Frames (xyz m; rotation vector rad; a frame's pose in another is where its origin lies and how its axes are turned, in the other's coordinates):
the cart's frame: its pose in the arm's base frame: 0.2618 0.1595 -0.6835 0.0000 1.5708 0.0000
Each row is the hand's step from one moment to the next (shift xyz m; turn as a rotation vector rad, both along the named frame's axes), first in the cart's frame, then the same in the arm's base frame.
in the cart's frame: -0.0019 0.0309 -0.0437 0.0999 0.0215 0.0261
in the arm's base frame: -0.0437 0.0309 0.0019 0.0261 0.0215 -0.0999
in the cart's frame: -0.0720 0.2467 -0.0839 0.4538 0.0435 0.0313
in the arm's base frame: -0.0839 0.2467 0.0720 0.0313 0.0435 -0.4538
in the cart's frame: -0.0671 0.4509 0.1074 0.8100 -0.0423 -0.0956
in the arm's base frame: 0.1074 0.4509 0.0671 -0.0956 -0.0423 -0.8100
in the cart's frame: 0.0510 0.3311 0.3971 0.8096 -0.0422 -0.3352
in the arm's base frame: 0.3971 0.3311 -0.0510 -0.3352 -0.0422 -0.8096
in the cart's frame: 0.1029 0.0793 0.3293 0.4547 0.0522 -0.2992
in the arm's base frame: 0.3293 0.0793 -0.1029 -0.2992 0.0522 -0.4547
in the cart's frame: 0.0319 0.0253 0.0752 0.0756 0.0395 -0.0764
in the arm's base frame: 0.0752 0.0253 -0.0319 -0.0764 0.0395 -0.0756
